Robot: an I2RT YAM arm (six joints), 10 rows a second.
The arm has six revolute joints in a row. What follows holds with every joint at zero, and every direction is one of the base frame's. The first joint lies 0.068 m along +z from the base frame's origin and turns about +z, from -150 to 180 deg. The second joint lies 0.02 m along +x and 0.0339 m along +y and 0.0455 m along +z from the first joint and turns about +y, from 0 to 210 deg. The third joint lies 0.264 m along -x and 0.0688 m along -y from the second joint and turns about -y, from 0 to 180 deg. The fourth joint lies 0.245 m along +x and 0.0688 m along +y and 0.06 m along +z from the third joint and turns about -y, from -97 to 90 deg. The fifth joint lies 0.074 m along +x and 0.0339 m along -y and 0.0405 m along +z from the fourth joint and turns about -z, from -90 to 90 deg. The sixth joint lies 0.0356 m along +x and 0.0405 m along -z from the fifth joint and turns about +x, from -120 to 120 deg. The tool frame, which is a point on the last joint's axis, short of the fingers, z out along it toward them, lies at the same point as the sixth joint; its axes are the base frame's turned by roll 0, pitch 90 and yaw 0 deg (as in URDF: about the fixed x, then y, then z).
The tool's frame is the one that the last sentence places.
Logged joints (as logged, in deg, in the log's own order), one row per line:
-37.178, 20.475, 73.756, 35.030, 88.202, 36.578
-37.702, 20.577, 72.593, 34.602, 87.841, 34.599
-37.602, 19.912, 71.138, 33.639, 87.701, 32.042
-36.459, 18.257, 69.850, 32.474, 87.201, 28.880
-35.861, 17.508, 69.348, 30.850, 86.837, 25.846
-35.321, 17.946, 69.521, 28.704, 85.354, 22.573
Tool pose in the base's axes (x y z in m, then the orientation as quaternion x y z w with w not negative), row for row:
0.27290, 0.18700, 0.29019, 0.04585, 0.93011, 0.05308, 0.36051
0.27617, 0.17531, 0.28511, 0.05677, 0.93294, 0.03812, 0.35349
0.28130, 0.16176, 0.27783, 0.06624, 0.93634, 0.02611, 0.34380
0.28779, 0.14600, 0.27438, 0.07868, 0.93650, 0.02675, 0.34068
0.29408, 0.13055, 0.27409, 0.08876, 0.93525, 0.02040, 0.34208
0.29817, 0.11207, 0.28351, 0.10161, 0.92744, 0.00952, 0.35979
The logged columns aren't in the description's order. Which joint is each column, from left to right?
Columns, left to right: joint 4, joint 5, joint 3, joint 6, joint 2, joint 1.
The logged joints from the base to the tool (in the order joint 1, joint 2, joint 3, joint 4, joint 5, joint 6), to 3 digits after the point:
36.578, 88.202, 73.756, -37.178, 20.475, 35.030
34.599, 87.841, 72.593, -37.702, 20.577, 34.602
32.042, 87.701, 71.138, -37.602, 19.912, 33.639
28.880, 87.201, 69.850, -36.459, 18.257, 32.474
25.846, 86.837, 69.348, -35.861, 17.508, 30.850
22.573, 85.354, 69.521, -35.321, 17.946, 28.704

